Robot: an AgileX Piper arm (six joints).
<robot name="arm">
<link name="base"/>
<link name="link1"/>
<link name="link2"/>
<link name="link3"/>
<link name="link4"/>
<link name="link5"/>
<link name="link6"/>
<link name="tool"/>
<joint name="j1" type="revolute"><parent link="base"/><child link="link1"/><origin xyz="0 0 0.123"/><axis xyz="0 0 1"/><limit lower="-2.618" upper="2.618"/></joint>
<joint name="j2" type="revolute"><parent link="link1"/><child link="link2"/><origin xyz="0 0 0"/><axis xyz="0 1 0"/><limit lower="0" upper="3.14"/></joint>
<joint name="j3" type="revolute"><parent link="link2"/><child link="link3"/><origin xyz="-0.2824 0 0.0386"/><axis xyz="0 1 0"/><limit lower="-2.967" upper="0"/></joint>
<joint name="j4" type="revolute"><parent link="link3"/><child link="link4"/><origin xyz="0.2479 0 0.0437"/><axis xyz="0.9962 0 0.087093"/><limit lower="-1.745" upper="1.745"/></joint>
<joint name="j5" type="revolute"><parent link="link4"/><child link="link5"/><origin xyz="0 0 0"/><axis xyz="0 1 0"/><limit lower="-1.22" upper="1.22"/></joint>
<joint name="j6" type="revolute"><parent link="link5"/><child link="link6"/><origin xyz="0.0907 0 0.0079"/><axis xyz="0.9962 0 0.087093"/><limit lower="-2.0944" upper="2.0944"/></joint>
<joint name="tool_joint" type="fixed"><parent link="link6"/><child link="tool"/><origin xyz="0 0 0" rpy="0 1.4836 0"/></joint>
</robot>
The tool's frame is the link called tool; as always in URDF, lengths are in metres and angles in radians.
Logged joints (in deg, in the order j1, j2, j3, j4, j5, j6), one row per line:
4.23, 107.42, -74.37, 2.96, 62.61, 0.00
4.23, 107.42, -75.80, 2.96, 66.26, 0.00
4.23, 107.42, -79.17, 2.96, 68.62, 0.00
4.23, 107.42, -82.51, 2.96, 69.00, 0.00
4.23, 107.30, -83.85, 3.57, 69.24, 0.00
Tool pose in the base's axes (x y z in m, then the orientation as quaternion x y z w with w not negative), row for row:
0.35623, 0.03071, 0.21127, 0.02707, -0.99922, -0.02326, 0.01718
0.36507, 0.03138, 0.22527, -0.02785, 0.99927, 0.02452, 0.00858
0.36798, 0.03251, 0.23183, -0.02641, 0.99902, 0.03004, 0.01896
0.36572, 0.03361, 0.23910, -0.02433, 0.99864, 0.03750, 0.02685
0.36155, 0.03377, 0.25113, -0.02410, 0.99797, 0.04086, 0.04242
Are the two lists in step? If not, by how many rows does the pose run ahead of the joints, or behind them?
The pose runs 2 rows ahead of the joints: the pose in row i belongs to the joints in row i + 2.
